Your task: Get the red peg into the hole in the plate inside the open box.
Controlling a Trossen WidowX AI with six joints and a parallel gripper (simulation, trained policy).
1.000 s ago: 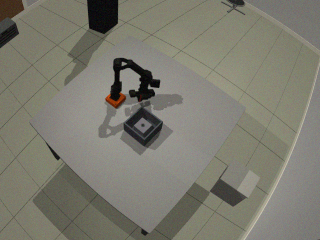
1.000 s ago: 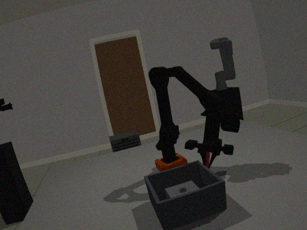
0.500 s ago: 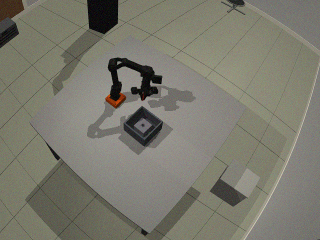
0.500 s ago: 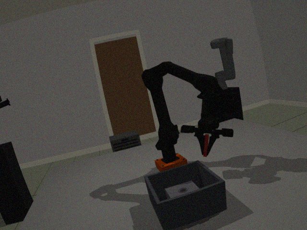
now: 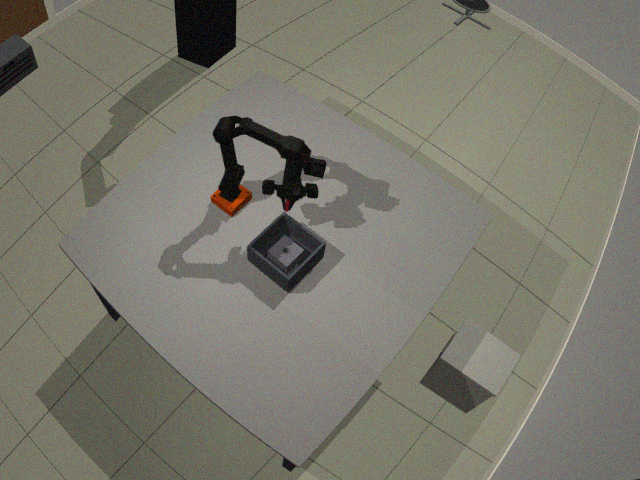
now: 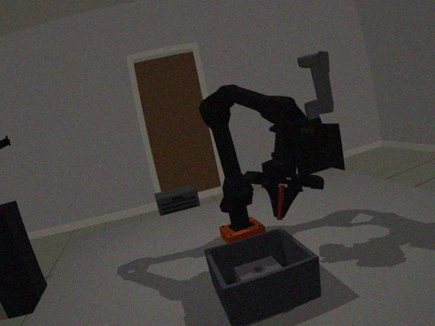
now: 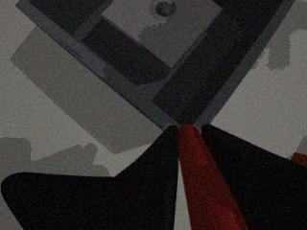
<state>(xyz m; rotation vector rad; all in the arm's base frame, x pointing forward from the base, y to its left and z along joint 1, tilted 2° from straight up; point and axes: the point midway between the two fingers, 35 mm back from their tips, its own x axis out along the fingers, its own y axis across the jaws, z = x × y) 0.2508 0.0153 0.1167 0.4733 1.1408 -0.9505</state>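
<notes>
My gripper tip is now 3 cm below the red peg and 1 cm to the right of it. The rest, counted from my gripper tip: light grey plate (10 cm to the right, 8 cm below, 7 cm ahead); then dark grey box (10 cm to the right, 10 cm below, 7 cm ahead).
</notes>
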